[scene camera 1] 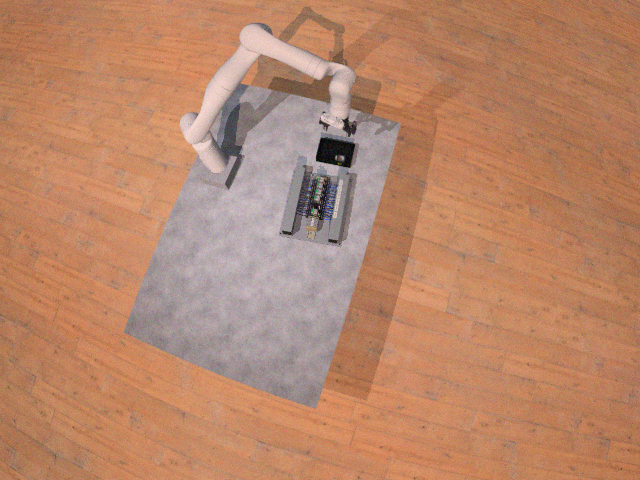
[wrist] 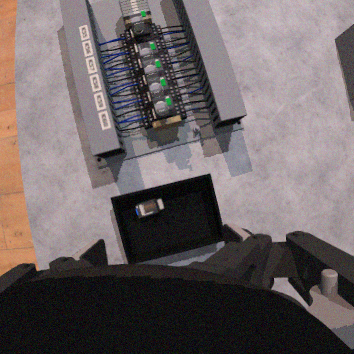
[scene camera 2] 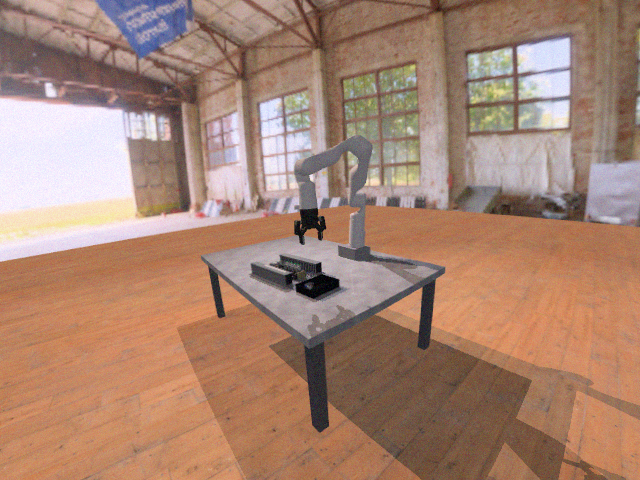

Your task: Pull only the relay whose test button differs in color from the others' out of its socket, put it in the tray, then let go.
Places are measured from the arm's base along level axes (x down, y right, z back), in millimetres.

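Pixels of known places: gripper, fingertip midpoint: (scene camera 1: pixel 336 133) (wrist: pixel 164 245) (scene camera 2: pixel 311 242); arm's base, origin of the base link: (scene camera 1: pixel 218 164) (scene camera 2: pixel 356 246).
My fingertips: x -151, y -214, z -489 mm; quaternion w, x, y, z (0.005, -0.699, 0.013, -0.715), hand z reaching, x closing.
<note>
For each thing: its top centre in the pictures, then the offset to it from my fingertips. "spot": a spot on its surface instead. Level surfaces: height alone.
- black tray, middle of its top: (wrist: pixel 168 219) (scene camera 2: pixel 317 281) (scene camera 1: pixel 335 150) dx +176, dy -20, dz +3 mm
- far relay, surface spot: (wrist: pixel 136 12) spot: dx +143, dy +308, dz -2 mm
- grey table, its level: dx +211 mm
A relay (wrist: pixel 149 207) (scene camera 1: pixel 339 158) with a blue test button lies on its side in the black tray (wrist: pixel 175 186) (scene camera 1: pixel 323 149) (scene camera 2: pixel 326 286), near the wall on the socket side, at left in the wrist view. Several relays with green buttons stand in the socket row, one of them a relay (wrist: pixel 161 106) at the near end. A dark empty socket (wrist: pixel 140 29) shows between the far relay (wrist: pixel 136 12) and the others. My gripper (scene camera 1: pixel 337 130) (scene camera 2: pixel 311 239) (wrist: pixel 164 245) is open and empty, above the tray's end away from the sockets, clear of the relay.
Two grey wire ducts (wrist: pixel 95 100) (wrist: pixel 215 65) flank the row, with blue and black wires between. Labels run along one duct. The tray stands just off the panel's end on the grey table (scene camera 1: pixel 232 289) (scene camera 2: pixel 372 304). The arm's base (scene camera 1: pixel 222 178) (scene camera 2: pixel 354 252) stands across the table.
</note>
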